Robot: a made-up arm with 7 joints. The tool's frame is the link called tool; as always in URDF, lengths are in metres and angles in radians. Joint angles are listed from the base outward. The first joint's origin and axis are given. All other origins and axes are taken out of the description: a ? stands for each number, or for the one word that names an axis. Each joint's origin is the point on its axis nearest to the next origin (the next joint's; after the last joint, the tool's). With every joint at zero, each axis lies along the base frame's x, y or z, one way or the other. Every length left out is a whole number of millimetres.
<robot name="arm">
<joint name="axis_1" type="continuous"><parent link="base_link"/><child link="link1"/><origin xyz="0.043 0 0.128" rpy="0 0 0"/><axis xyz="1 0 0"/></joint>
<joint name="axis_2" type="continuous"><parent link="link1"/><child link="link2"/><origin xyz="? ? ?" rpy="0 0 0"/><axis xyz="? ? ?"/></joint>
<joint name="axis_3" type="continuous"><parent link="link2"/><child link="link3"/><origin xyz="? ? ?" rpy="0 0 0"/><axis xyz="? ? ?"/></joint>
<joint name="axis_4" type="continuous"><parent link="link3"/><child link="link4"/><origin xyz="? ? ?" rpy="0 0 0"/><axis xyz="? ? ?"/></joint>
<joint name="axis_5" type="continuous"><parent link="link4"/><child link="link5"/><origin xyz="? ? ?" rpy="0 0 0"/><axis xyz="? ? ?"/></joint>
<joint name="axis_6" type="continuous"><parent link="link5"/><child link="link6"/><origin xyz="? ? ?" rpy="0 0 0"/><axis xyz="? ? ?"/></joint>
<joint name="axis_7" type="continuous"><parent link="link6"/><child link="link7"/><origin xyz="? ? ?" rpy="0 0 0"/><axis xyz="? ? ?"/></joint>
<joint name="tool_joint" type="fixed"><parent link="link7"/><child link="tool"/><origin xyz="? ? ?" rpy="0 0 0"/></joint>
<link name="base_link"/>
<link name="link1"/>
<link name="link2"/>
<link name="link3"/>
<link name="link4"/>
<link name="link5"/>
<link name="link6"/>
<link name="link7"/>
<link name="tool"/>
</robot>
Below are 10 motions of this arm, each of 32 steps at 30 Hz.
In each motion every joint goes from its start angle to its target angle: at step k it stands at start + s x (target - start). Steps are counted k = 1, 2, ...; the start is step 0. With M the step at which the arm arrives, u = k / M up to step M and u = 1 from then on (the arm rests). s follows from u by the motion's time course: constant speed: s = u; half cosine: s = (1 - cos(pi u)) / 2; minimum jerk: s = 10 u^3 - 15 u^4 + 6 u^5.
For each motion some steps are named. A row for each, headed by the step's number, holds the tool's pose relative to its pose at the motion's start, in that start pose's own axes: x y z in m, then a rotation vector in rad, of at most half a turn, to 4 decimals.
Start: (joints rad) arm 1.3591 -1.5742 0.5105 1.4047 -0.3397 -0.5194 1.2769
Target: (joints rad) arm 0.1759 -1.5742 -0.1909 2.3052 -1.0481 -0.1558 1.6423
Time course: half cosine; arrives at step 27
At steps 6, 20, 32:
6: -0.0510 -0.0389 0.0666 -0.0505 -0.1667 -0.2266
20: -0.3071 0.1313 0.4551 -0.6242 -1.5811 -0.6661
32: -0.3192 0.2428 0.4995 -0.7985 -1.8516 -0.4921

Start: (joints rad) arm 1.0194 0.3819 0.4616 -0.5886 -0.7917 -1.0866 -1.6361
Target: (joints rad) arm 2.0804 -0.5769 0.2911 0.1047 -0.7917 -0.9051 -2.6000
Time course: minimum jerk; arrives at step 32
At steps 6, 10, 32:
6: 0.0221 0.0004 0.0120 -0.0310 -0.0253 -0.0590
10: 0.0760 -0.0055 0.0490 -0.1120 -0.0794 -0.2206
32: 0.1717 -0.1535 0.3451 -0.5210 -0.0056 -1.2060

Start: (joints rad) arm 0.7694 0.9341 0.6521 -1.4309 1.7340 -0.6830 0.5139
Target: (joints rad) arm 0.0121 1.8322 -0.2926 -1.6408 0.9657 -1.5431 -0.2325
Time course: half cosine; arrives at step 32
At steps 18, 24, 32:
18: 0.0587 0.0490 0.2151 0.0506 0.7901 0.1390
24: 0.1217 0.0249 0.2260 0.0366 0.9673 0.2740
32: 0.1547 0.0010 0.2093 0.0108 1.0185 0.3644

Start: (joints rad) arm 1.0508 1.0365 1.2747 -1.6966 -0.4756 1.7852 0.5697
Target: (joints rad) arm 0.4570 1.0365 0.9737 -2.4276 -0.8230 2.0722 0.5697
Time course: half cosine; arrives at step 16
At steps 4, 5, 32:
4: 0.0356 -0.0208 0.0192 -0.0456 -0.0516 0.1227
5: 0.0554 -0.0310 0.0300 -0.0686 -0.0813 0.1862
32: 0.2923 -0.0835 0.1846 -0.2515 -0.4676 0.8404

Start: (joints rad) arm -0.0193 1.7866 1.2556 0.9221 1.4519 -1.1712 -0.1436
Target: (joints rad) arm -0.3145 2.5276 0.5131 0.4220 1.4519 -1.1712 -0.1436
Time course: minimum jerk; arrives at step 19
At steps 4, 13, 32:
4: -0.0170 -0.0145 -0.0162 -0.0129 -0.0196 0.0502
13: -0.2180 -0.2315 -0.0916 -0.0420 0.0303 0.5589
32: -0.2610 -0.2864 -0.0707 -0.0144 0.1110 0.6426

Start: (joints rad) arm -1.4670 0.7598 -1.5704 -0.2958 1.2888 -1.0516 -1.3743
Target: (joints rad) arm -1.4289 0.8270 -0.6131 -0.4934 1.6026 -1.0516 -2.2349
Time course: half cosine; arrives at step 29
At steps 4, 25, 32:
4: 0.0017 0.0167 -0.0119 -0.0852 -0.0180 -0.0317
25: 0.1285 0.2722 -0.3743 -1.7037 -0.1613 -0.8068
32: 0.1406 0.2773 -0.3988 -1.7801 -0.1578 -0.8564

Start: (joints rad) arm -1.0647 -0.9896 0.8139 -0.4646 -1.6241 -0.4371 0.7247
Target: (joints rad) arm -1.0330 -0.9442 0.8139 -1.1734 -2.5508 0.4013 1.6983
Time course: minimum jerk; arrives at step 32
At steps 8, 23, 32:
8: -0.0137 0.0054 -0.0147 0.0739 0.0133 -0.1486
23: -0.0487 0.0115 -0.1085 0.2521 -0.5129 -1.1488
32: -0.0489 -0.0041 -0.1206 0.2002 -0.7064 -1.2618

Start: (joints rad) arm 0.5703 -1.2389 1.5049 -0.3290 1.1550 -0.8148 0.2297
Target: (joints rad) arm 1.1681 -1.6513 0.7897 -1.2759 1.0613 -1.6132 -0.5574
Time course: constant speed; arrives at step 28
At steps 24, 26, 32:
24: 0.3080 0.1775 0.2646 -0.3097 -0.9639 0.6116
26: 0.3231 0.1908 0.2945 -0.3514 -1.0908 0.6391
32: 0.3353 0.2039 0.3248 -0.3934 -1.2233 0.6604

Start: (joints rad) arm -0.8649 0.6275 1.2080 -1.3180 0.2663 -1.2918 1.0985
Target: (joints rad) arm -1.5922 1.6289 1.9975 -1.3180 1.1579 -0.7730 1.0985
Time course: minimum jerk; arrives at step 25
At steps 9, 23, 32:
9: -0.2724 0.0365 0.0569 -0.1418 0.1992 -0.2344
23: -0.6540 0.3659 0.7313 -0.5061 1.0737 -0.2922
32: -0.6532 0.3681 0.7362 -0.5063 1.0793 -0.2901

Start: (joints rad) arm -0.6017 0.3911 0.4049 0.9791 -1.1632 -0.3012 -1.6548
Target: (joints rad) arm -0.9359 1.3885 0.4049 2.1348 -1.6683 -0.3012 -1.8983
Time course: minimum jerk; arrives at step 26
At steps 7, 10, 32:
7: 0.0012 -0.0726 -0.0449 0.1715 0.1209 -0.0710
10: -0.0226 -0.1607 -0.1148 0.4157 0.2405 -0.1798
32: -0.3400 -0.2602 -0.4091 1.4924 0.1768 -0.8475

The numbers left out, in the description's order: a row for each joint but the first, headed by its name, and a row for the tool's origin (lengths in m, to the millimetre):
axis_2: xyz 0 -0.193 0.218, axis 0 0 -1
axis_3: xyz 0.096 0.018 0, axis 0 -1 0
axis_4: xyz 0.01 0 -0.448, axis 0 0 -1
axis_5: xyz 0.116 0.081 0, axis 0 -1 0
axis_6: xyz 0.005 0 -0.112, axis 0 0 -1
axis_7: xyz -0.045 0.113 0, axis 1 0 0
tool: xyz 0 -0.098 -0.027

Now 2 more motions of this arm.
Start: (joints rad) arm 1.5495 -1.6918 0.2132 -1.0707 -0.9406 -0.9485 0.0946
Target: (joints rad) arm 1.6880 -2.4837 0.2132 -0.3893 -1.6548 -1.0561 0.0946
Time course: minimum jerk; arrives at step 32
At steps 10, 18, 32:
10: 0.0077 0.0104 0.0242 0.0661 0.0712 0.0161
18: 0.0323 0.0480 0.0773 0.2413 0.2446 0.0561
32: 0.0585 0.0911 0.1145 0.4142 0.4020 0.0880

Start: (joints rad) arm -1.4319 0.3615 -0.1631 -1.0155 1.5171 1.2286 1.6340
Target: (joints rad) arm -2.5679 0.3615 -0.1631 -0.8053 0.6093 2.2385 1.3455
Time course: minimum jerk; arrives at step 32
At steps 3, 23, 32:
3: 0.0016 -0.0006 0.0027 -0.0137 -0.0010 -0.0008
23: 0.3442 0.1607 0.1782 -1.3839 -0.1304 0.7868
32: 0.4049 0.2166 0.1414 -1.4713 -0.1477 1.0600

